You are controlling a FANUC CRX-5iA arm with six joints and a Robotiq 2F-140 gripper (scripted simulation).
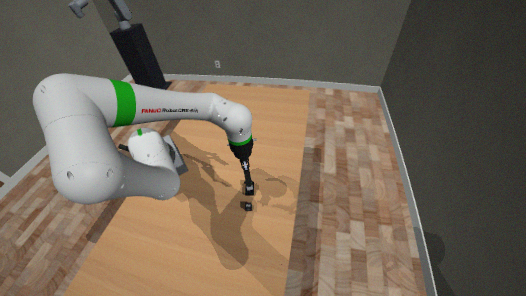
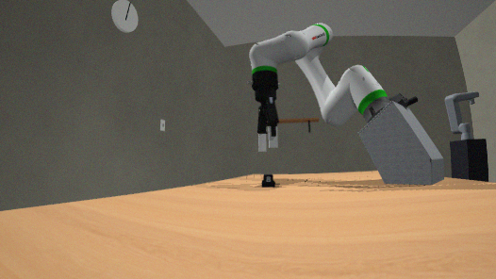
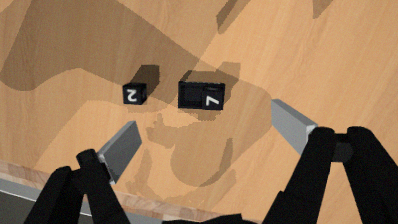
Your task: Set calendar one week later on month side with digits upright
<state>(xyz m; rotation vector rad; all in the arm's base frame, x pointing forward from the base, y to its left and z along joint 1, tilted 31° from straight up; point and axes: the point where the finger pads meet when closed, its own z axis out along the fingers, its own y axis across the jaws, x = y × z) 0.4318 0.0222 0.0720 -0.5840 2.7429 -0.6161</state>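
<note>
Right now my hand is 110 mm above the black cube and 20 mm to the right of it. Round my hand: black calendar cube: 120 mm below, 110 mm to the right, 10 mm ahead; black tray: 120 mm below.
</note>
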